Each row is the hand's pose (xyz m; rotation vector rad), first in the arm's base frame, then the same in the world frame.
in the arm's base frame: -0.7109 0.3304 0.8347 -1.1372 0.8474 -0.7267
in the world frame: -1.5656 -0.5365 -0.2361 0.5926 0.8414 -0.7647
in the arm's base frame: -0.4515 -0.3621 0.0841 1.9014 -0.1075 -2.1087
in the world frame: -0.8545 -0.3399 -0.9884 -1.8073 -0.4111 0.8840
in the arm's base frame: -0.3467 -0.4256 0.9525 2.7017 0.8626 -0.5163
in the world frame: -1.4524 -0.9802 -0.9491 -2.1340 0.0073 -0.7452
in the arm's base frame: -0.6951 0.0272 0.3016 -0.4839 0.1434 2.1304
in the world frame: -1.1613 -0.2457 -0.5944 -0.2374 -1.2362 0.9636
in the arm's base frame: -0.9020 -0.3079 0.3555 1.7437 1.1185 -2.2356
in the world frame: -1.3498 -0.1630 -0.9344 -1.8831 -1.2701 0.3134
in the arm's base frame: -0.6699 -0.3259 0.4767 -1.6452 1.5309 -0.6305
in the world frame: -1.2935 -0.4191 -0.9237 0.0910 1.3738 -0.2672
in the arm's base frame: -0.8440 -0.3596 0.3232 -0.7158 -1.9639 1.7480
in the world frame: -1.2900 -0.1928 -0.9854 -1.2151 -2.2779 -0.3457
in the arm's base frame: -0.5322 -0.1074 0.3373 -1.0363 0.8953 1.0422
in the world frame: -1.0891 -0.4088 -0.7133 0.1047 -0.1338 0.4430
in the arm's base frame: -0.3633 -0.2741 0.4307 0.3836 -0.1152 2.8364
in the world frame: -1.0585 -0.6171 -0.8573 -0.3613 -1.8423 1.7261
